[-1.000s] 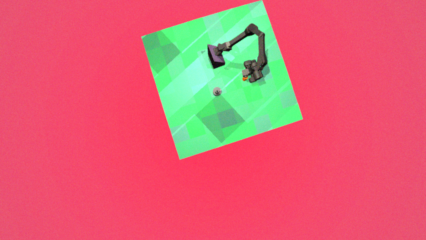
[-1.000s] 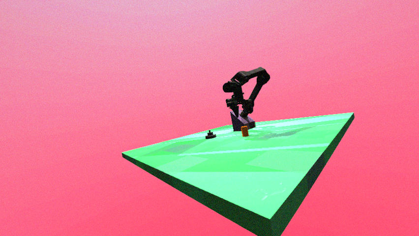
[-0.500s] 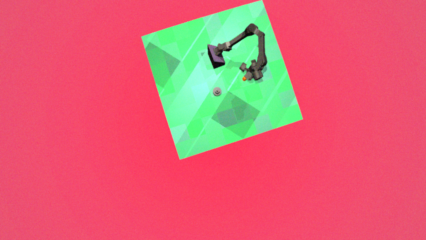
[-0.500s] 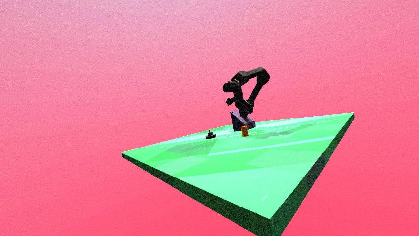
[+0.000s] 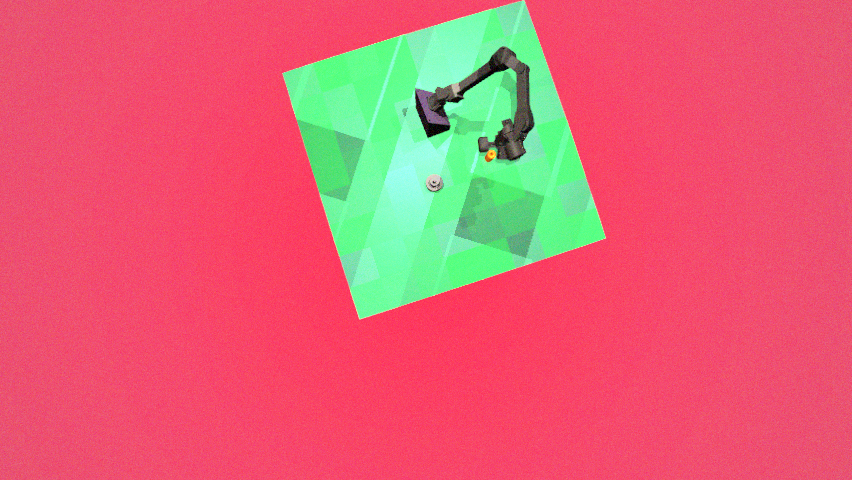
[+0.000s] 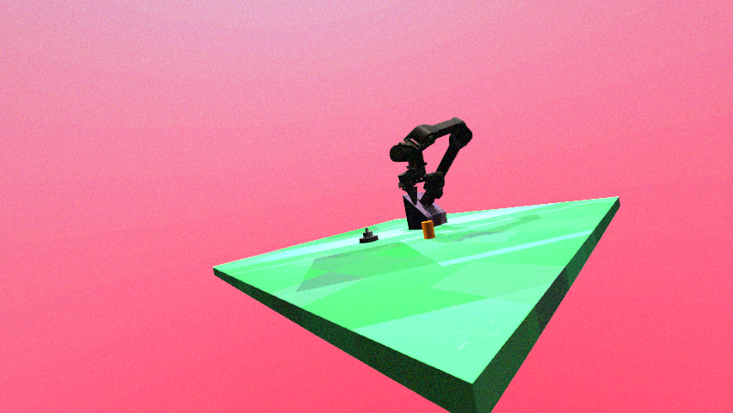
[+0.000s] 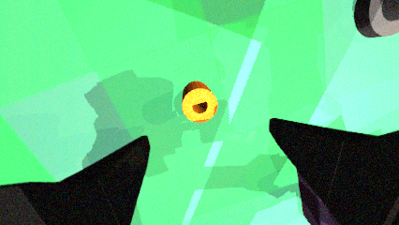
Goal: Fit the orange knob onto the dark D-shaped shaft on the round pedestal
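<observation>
Now: gripper tip 90 mm above the orange knob. Round my gripper tip: dark pedestal (40 mm ahead, 300 mm to the right, 90 mm below).
</observation>
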